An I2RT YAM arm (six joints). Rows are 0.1 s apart.
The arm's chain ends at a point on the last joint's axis. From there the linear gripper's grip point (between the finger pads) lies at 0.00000 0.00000 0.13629 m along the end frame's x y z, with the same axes.
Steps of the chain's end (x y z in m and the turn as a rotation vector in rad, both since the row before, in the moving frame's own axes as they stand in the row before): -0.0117, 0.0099, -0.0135, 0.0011, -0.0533, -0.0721; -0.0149, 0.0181, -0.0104, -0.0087, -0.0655, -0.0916; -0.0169, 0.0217, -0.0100, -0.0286, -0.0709, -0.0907; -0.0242, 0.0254, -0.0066, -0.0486, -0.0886, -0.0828; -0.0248, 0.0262, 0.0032, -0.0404, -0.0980, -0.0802; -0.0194, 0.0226, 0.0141, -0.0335, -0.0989, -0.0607; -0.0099, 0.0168, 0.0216, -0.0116, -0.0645, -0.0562
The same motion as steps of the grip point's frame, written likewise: -0.0190, 0.0100, -0.0137, 0.0011, -0.0533, -0.0721; -0.0238, 0.0197, -0.0107, -0.0087, -0.0655, -0.0916; -0.0264, 0.0260, -0.0104, -0.0286, -0.0709, -0.0907; -0.0360, 0.0325, -0.0073, -0.0486, -0.0886, -0.0828; -0.0379, 0.0322, 0.0024, -0.0404, -0.0980, -0.0802; -0.0327, 0.0276, 0.0134, -0.0335, -0.0989, -0.0607; -0.0186, 0.0186, 0.0213, -0.0116, -0.0645, -0.0562
